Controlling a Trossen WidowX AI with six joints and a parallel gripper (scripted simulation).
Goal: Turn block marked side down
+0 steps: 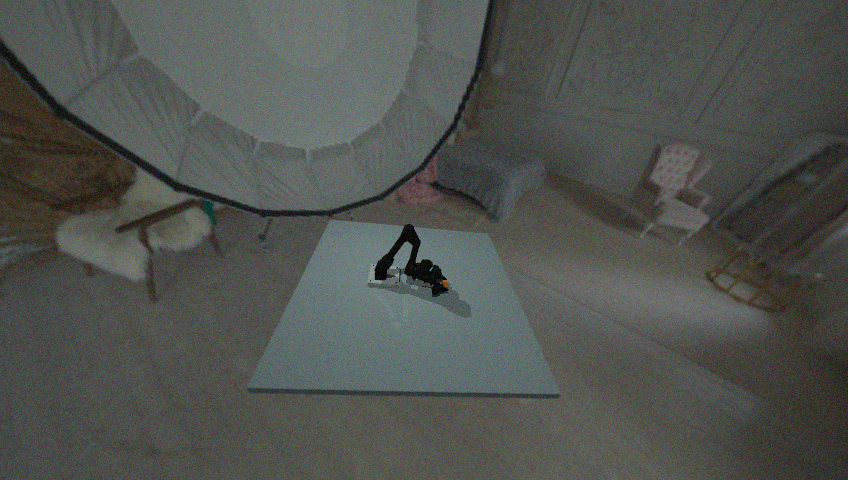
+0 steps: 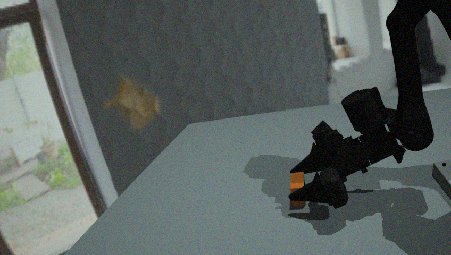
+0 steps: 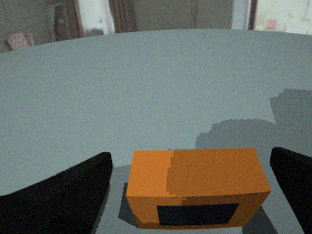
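The orange block is 2 cm behind my gripper tip and 1 cm below it.
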